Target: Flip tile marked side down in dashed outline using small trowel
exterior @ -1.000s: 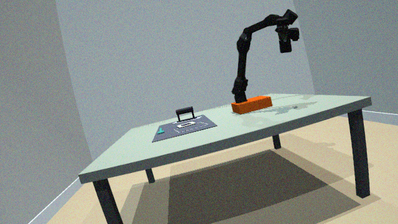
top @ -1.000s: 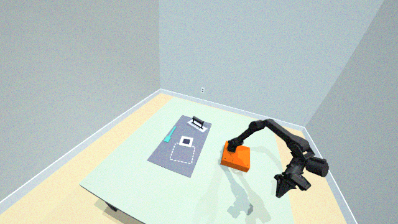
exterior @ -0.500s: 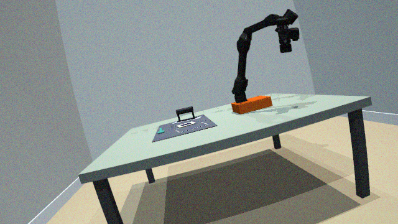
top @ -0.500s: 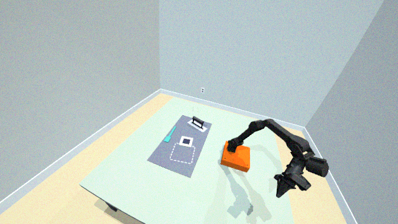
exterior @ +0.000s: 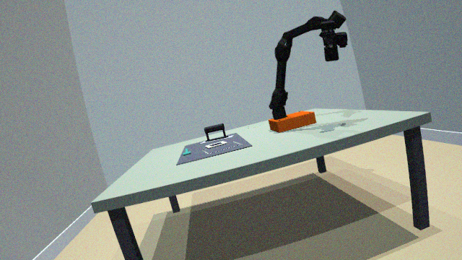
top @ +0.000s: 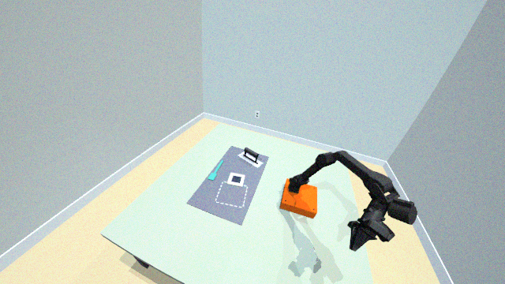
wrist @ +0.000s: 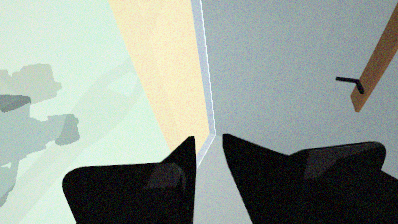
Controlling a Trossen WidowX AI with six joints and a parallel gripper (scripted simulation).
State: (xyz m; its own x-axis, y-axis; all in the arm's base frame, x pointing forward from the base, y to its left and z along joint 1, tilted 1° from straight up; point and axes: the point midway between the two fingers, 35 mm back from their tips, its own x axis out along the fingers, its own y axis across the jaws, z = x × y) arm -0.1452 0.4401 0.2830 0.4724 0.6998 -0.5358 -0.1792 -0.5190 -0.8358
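Now: the trowel 71 cm to the right of my gripper tip, 45 cm ahead of it and 28 cm below it. The rest, counted from my gripper tip: grey mat: 52 cm ahead, 50 cm to the right, 34 cm below; white tile: 51 cm ahead, 47 cm to the right, 32 cm below; teal tool: 66 cm ahead, 49 cm to the right, 32 cm below.
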